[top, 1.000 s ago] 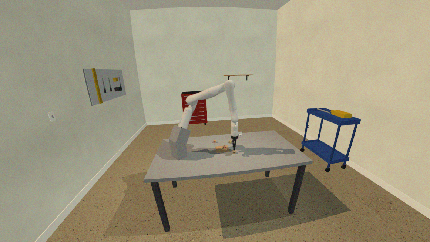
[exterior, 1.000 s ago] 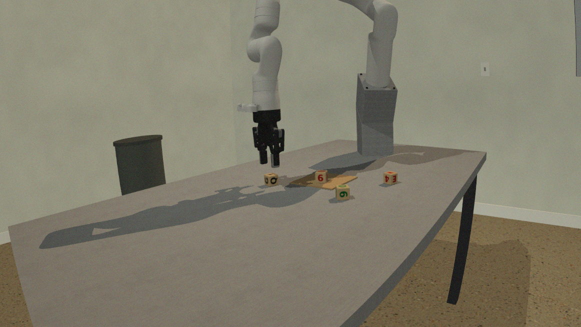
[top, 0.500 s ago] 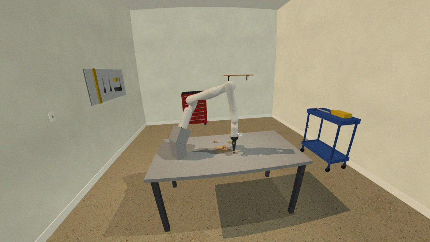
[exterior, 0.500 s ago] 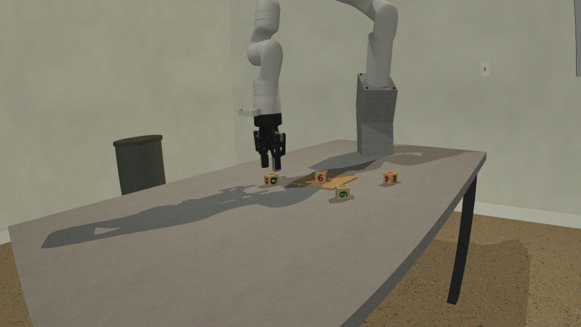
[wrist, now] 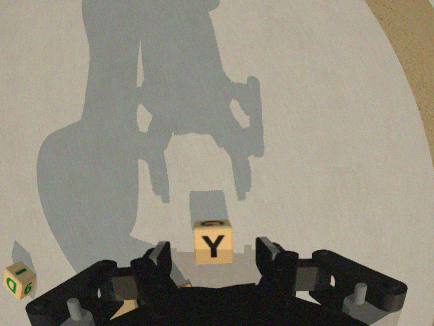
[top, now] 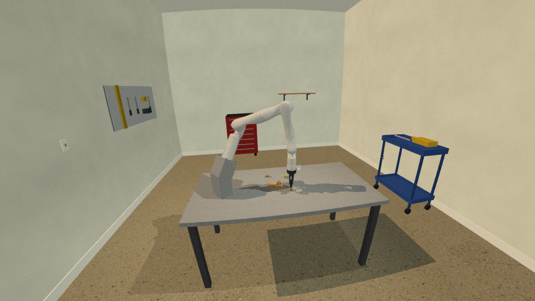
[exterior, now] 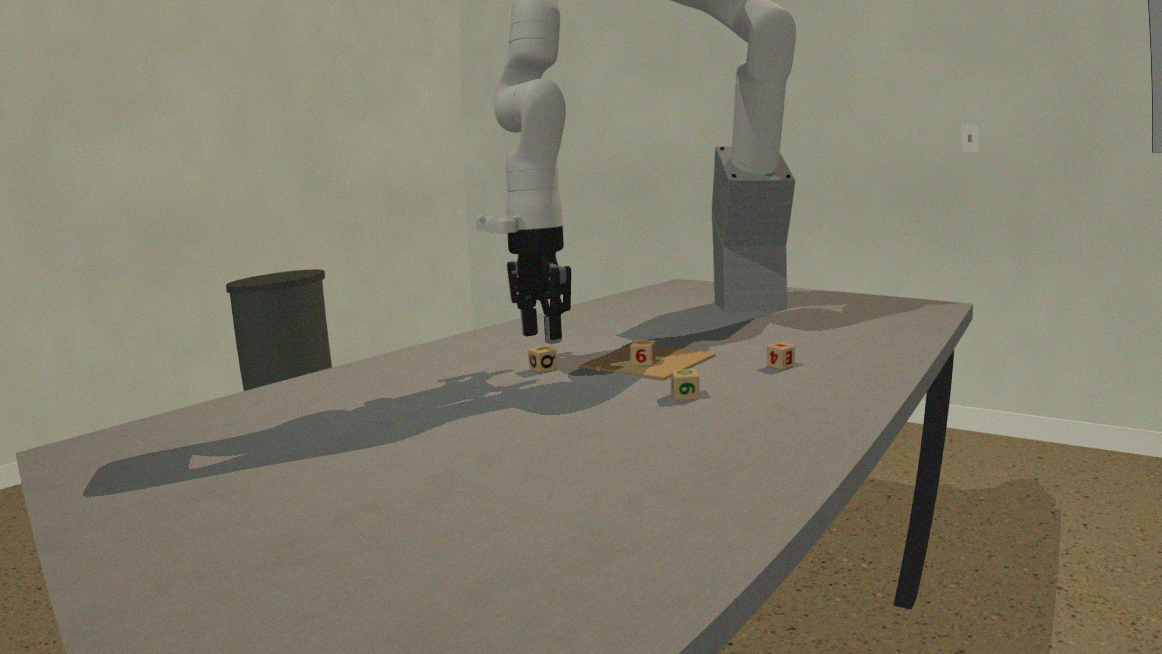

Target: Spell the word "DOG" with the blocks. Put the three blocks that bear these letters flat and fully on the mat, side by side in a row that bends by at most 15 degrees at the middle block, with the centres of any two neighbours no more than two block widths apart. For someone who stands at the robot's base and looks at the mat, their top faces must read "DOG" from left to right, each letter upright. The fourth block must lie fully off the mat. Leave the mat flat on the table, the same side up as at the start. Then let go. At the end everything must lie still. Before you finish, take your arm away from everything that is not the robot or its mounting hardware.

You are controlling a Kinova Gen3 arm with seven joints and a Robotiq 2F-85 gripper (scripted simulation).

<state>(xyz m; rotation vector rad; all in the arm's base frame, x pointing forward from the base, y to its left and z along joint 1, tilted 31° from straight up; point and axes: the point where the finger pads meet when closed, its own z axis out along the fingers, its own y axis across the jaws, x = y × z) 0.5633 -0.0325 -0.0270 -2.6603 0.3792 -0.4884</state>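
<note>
The G block is 4 cm below my hand. Also, from my hand: O block: 10 cm to the left, 9 cm behind, 4 cm below; tan mat: 12 cm behind, 9 cm to the left, 6 cm below; D block: 24 cm to the left, 4 cm below, 2 cm behind.
</note>
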